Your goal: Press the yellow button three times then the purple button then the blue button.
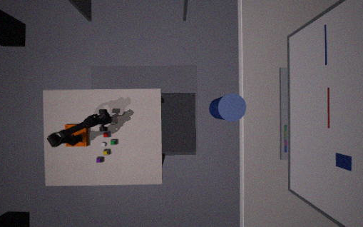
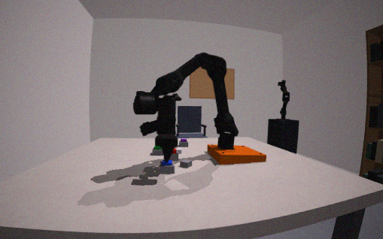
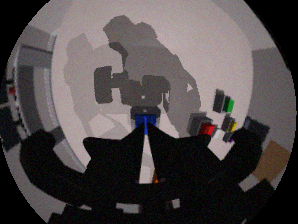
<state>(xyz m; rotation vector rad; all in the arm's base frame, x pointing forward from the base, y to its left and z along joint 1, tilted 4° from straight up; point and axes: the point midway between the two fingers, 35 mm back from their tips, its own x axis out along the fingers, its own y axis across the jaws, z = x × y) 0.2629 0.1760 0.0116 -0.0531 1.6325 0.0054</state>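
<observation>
Right now the blue button is 10 mm below my gripper tip. Round my gripper tip: red button 140 mm to the right, 20 mm behind; green button 210 mm to the right, 50 mm ahead; small grey block 70 mm behind, 50 mm to the right, 20 mm below.
</observation>
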